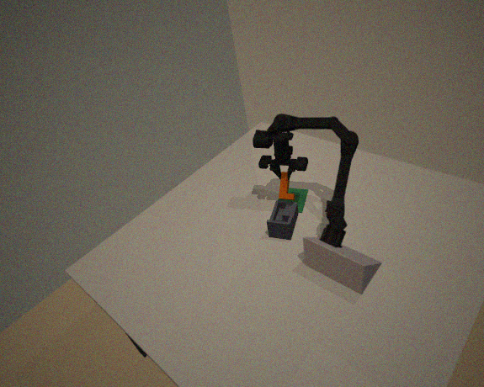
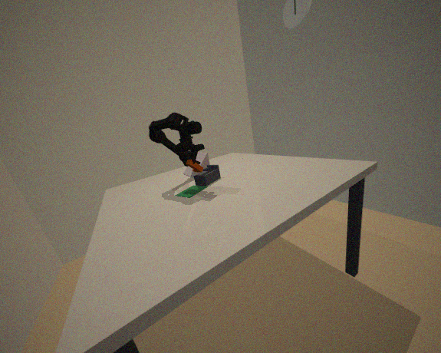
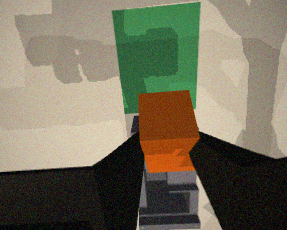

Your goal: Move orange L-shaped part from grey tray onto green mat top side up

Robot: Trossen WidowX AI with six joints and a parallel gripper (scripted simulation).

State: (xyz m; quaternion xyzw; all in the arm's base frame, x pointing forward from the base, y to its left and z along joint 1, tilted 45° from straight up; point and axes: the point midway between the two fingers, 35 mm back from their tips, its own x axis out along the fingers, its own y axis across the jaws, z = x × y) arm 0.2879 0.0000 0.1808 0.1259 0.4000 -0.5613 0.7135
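The green mat lies 10 mm ahead of my gripper tip, 40 mm to the right of it and 170 mm below it. The rest, counted from my gripper tip: orange L-shaped part 30 mm behind, 20 mm to the left, 30 mm below.
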